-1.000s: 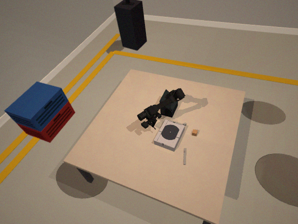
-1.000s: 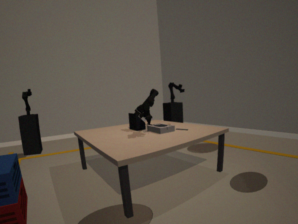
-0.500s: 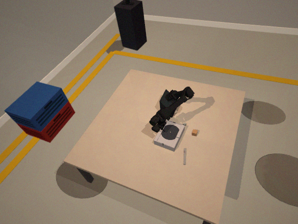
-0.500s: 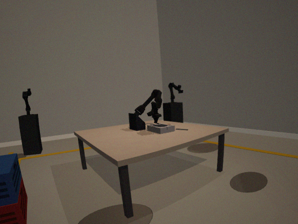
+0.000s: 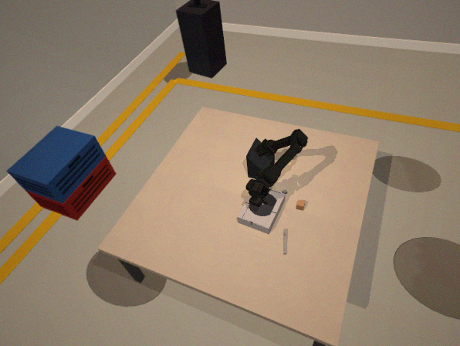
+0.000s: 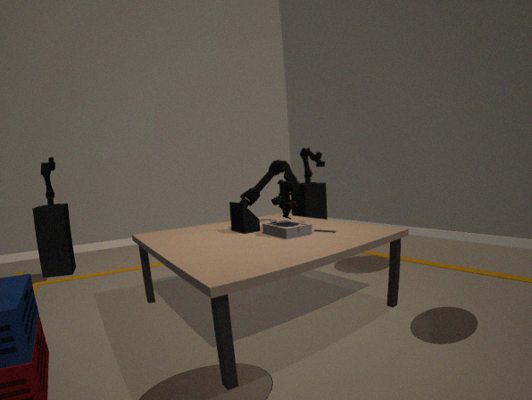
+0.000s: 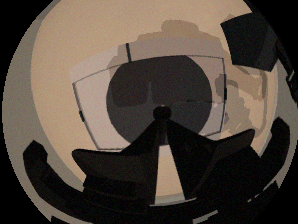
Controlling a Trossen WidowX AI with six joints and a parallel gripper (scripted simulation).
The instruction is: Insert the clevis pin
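My gripper tip is now 4 cm above the wide flat disc and 1 cm past it. The rest, counted from my gripper tip: tiny grey piece 17 cm behind, 9 cm below, 6 cm to the left; clevis pin 1 cm to the left; steel tray 5 cm below, 1 cm ahead.
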